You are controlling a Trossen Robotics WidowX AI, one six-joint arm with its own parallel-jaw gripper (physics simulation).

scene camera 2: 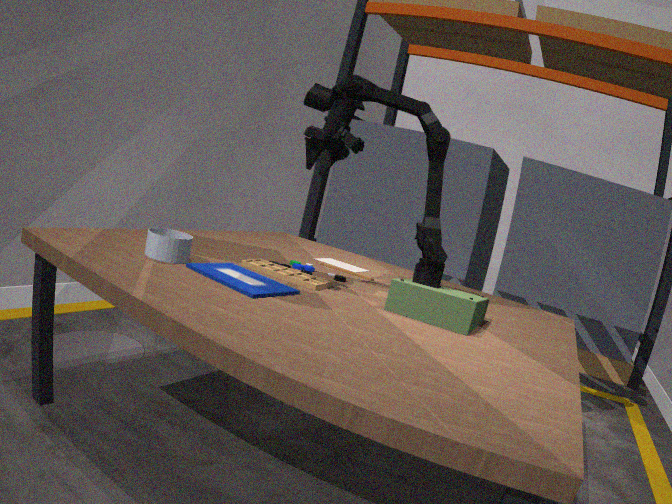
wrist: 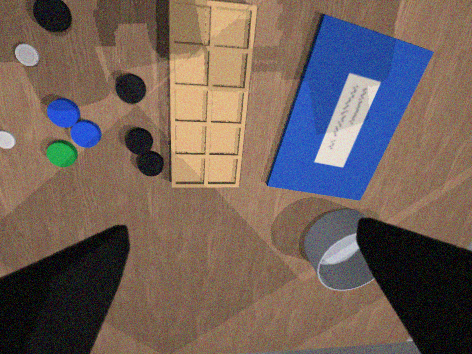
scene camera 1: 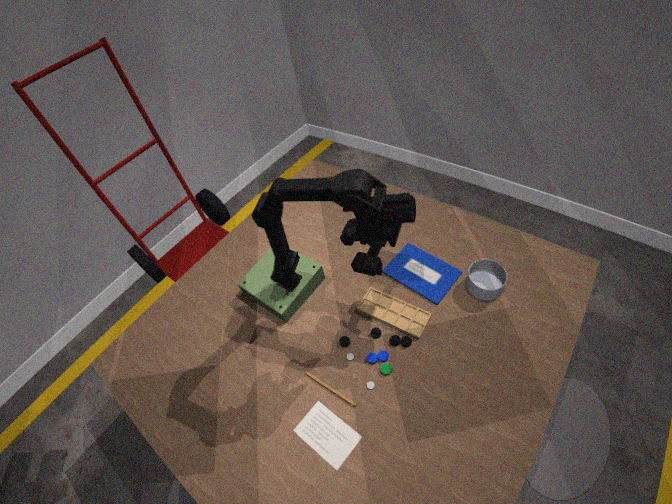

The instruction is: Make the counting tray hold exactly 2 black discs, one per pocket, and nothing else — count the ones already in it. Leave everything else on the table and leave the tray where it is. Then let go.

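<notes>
The counting tray (scene camera 1: pixel 390 324) (scene camera 2: pixel 320 284) (wrist: pixel 220 185) is pale wood with two rows of square pockets. No disc shows in its visible pockets; its far end is partly shaded in the wrist view. Several black discs lie beside it on the table: one alone (scene camera 1: pixel 344 341) (wrist: pixel 52 14), one nearer the tray (scene camera 1: pixel 376 332) (wrist: pixel 130 88), and two close together, the first (scene camera 1: pixel 394 340) (wrist: pixel 139 140) and the second (scene camera 1: pixel 406 341) (wrist: pixel 150 163). My gripper (scene camera 1: pixel 359 250) (scene camera 2: pixel 332 154) (wrist: pixel 245 232) is open and empty, high above the table.
Two blue discs (scene camera 1: pixel 371 358) (wrist: pixel 63 112), a green disc (scene camera 1: pixel 385 368) (wrist: pixel 62 153) and two white discs (scene camera 1: pixel 350 356) (wrist: pixel 27 54) lie past the black ones. A blue book (scene camera 1: pixel 396 271) (wrist: pixel 300 125), a grey bowl (scene camera 1: pixel 486 292) (scene camera 2: pixel 168 249), a pencil (scene camera 1: pixel 330 388) and paper (scene camera 1: pixel 327 435) are also there.
</notes>
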